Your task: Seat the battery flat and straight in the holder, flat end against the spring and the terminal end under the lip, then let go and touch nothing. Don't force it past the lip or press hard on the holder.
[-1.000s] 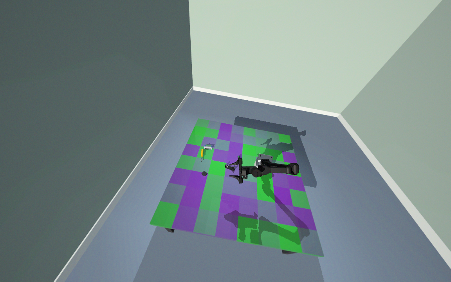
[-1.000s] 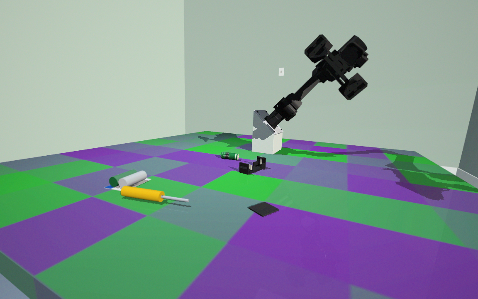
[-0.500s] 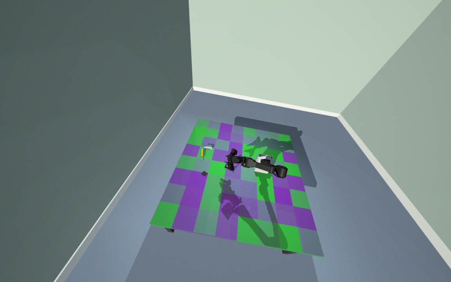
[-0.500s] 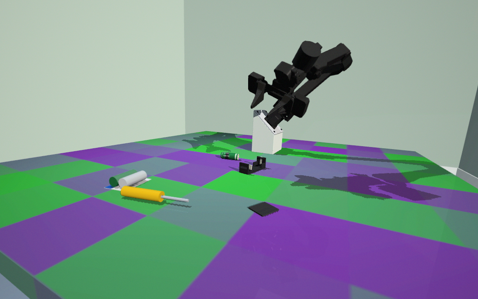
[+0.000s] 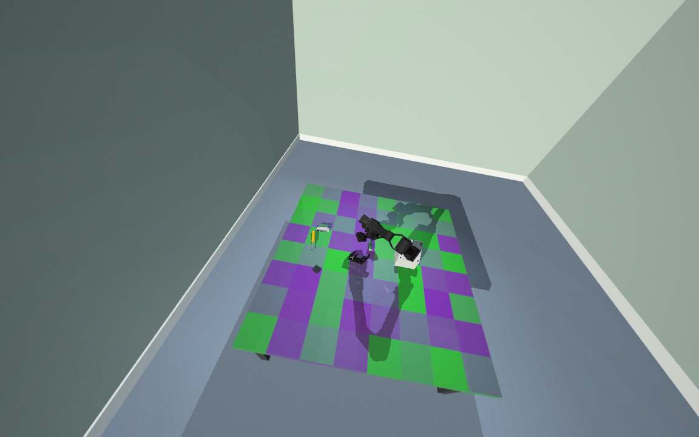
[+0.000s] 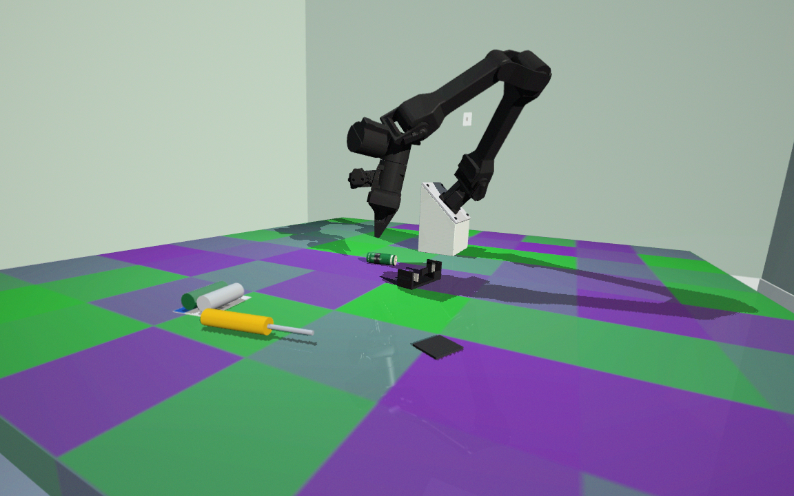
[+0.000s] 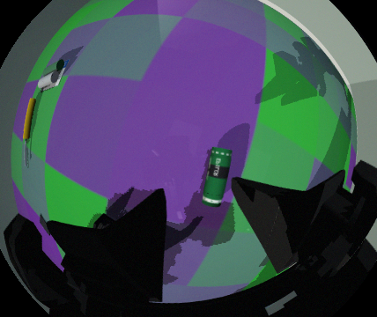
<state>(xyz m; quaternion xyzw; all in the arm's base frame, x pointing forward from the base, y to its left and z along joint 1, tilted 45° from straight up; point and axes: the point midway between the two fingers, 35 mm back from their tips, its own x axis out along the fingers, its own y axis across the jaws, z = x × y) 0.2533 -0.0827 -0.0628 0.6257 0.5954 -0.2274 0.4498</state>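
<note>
My gripper tip is 3 cm past the battery and 6 cm above it. From my gripper tip the other things lie so: yellow-handled screwdriver (37 cm ahead, 1 cm to the right, 6 cm below).
</note>
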